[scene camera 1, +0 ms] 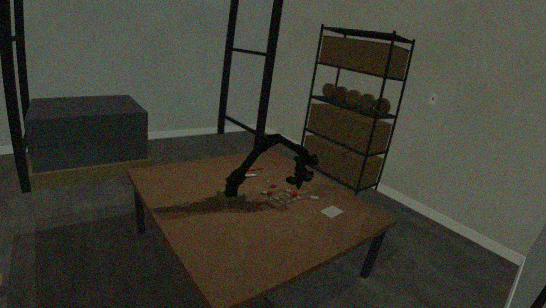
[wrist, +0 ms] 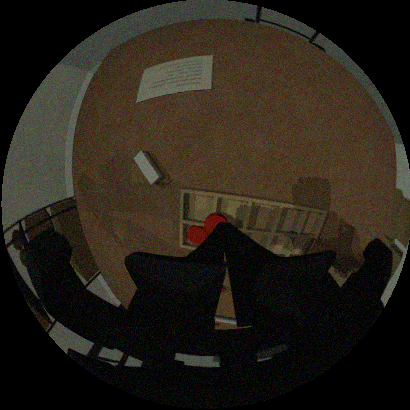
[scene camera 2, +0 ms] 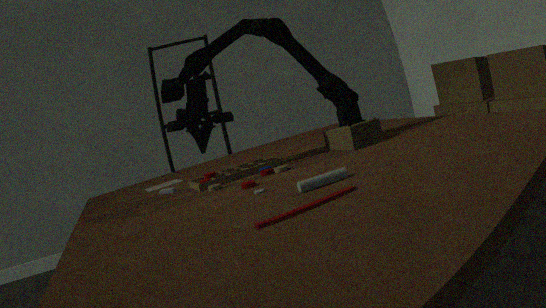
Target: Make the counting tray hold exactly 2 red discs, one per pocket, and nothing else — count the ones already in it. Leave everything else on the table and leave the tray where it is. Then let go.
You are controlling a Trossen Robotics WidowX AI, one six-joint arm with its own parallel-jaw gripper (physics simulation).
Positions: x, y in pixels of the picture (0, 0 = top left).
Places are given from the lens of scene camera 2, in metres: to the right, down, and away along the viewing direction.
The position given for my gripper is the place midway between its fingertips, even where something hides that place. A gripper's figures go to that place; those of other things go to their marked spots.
my gripper point(scene camera 2: 203, 153): -0.19, 0.00, 0.94
wooden counting tray point(scene camera 2: 243, 170): -0.07, 0.04, 0.90
